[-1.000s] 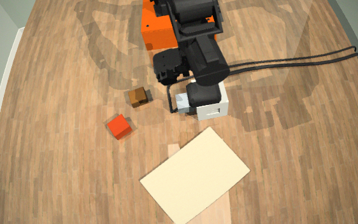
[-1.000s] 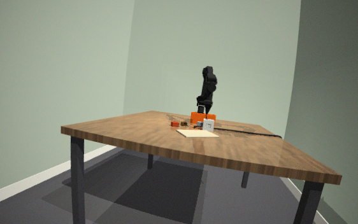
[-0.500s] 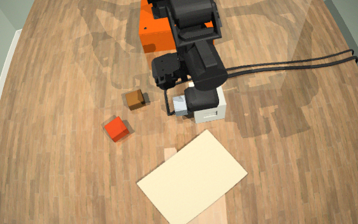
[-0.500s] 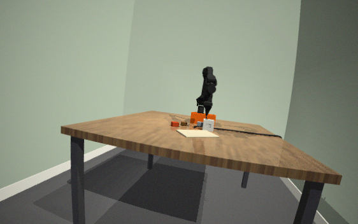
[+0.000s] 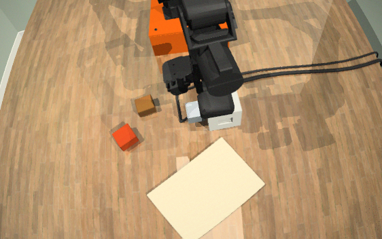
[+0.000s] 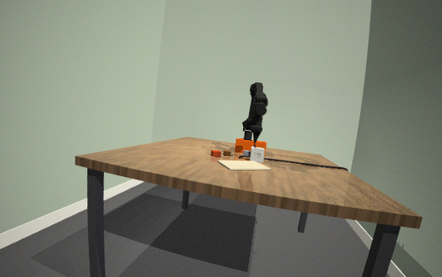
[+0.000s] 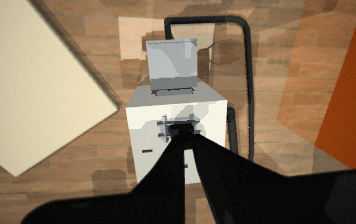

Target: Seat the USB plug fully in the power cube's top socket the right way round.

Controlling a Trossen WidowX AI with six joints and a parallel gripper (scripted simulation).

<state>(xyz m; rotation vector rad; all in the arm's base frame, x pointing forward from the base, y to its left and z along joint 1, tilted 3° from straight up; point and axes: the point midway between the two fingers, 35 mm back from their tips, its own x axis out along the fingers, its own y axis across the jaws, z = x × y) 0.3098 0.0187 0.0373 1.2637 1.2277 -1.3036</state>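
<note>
The dark USB plug is 1 cm below my gripper tip. Also, from my gripper tip: USB socket (4 cm below, 1 cm to the left); brown block (15 cm to the right, 9 cm below, 7 cm behind); cream sheet (18 cm ahead, 10 cm below, 6 cm to the right).
</note>
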